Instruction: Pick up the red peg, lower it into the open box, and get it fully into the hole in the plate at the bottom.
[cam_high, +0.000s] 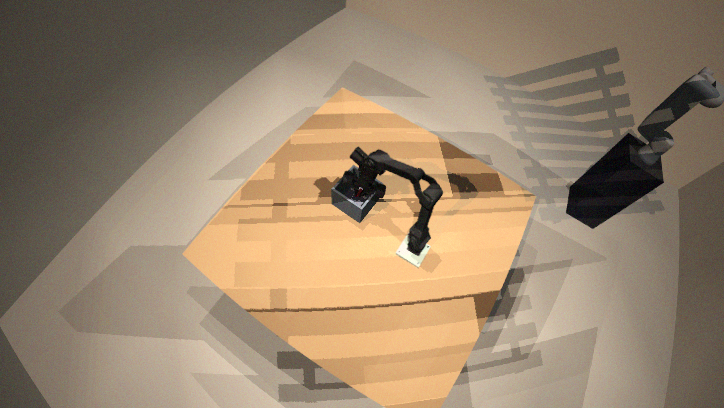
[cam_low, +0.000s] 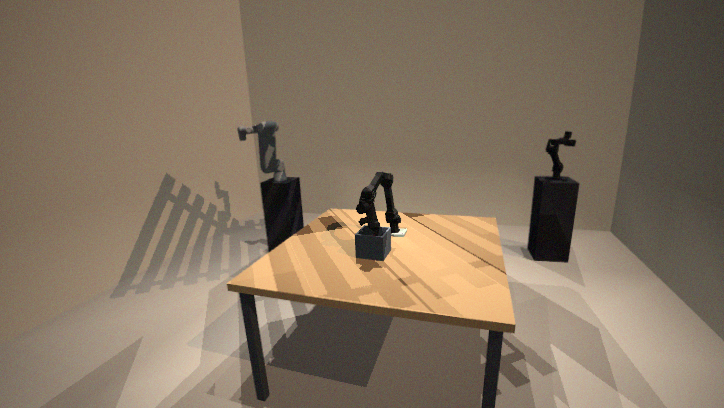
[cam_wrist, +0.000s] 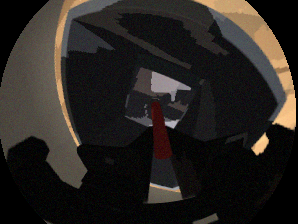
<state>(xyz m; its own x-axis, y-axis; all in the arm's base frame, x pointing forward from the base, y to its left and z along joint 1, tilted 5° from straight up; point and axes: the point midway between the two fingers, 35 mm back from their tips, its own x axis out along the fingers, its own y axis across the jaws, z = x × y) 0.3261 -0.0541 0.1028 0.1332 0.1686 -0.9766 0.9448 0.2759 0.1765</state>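
My gripper tip is now 10 mm to the left of the red peg.
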